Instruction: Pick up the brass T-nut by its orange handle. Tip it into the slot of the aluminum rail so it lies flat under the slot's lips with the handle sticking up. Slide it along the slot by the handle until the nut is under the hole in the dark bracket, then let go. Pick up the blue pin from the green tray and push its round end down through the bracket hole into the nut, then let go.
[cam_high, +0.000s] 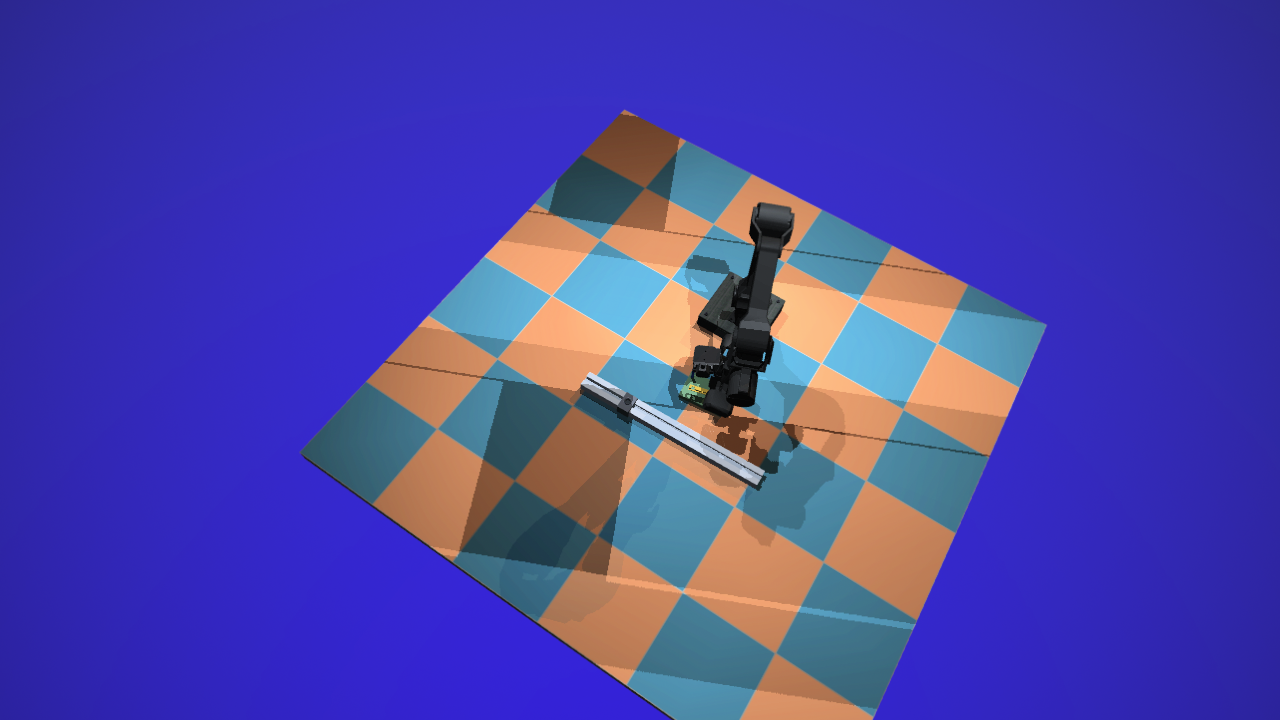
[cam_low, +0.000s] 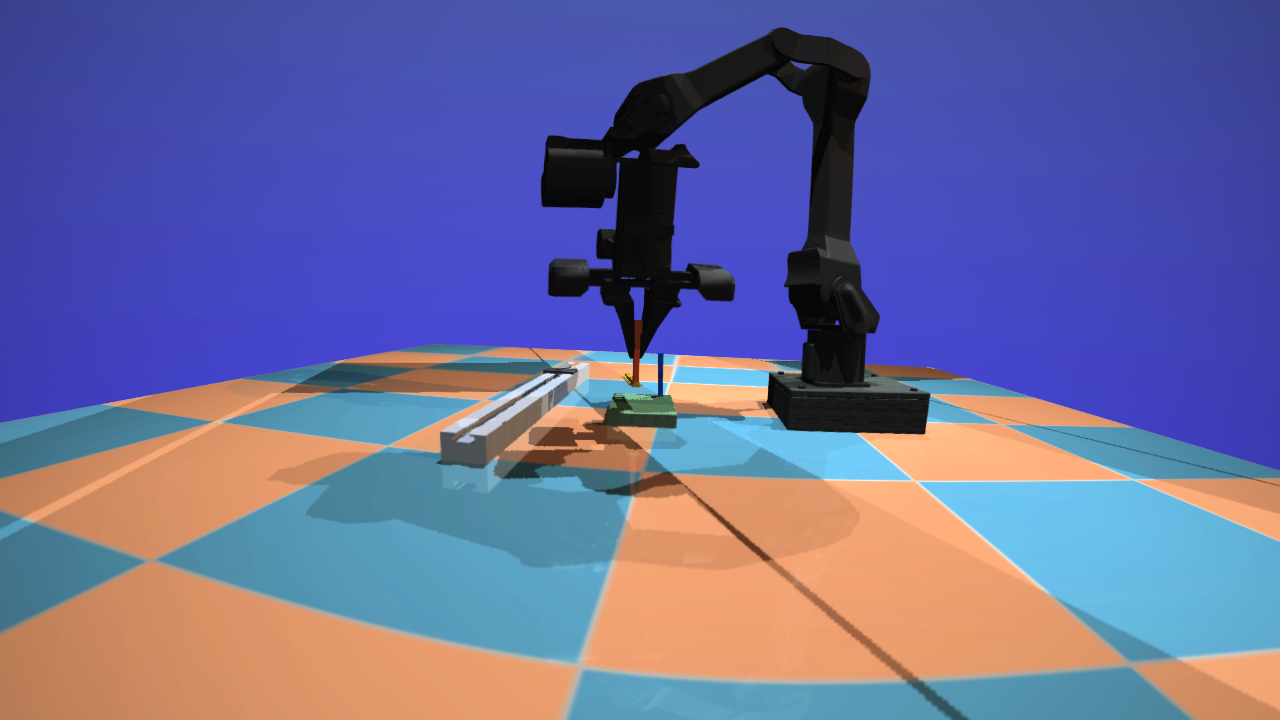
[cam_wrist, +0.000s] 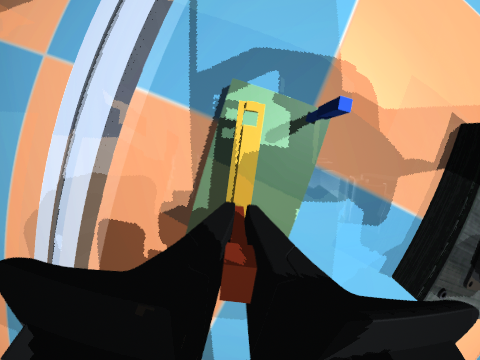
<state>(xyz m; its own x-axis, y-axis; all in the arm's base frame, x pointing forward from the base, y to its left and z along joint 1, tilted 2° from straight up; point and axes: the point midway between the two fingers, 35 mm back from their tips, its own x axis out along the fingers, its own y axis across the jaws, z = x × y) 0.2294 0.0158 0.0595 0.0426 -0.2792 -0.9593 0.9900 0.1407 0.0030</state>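
The green tray lies 20 mm behind my gripper tip, 40 mm to the right of it and 60 mm below it. The rest, counted from my gripper tip: blue pin: 30 mm behind, 60 mm to the right, 40 mm below; then brass T-nut: 20 mm to the right.
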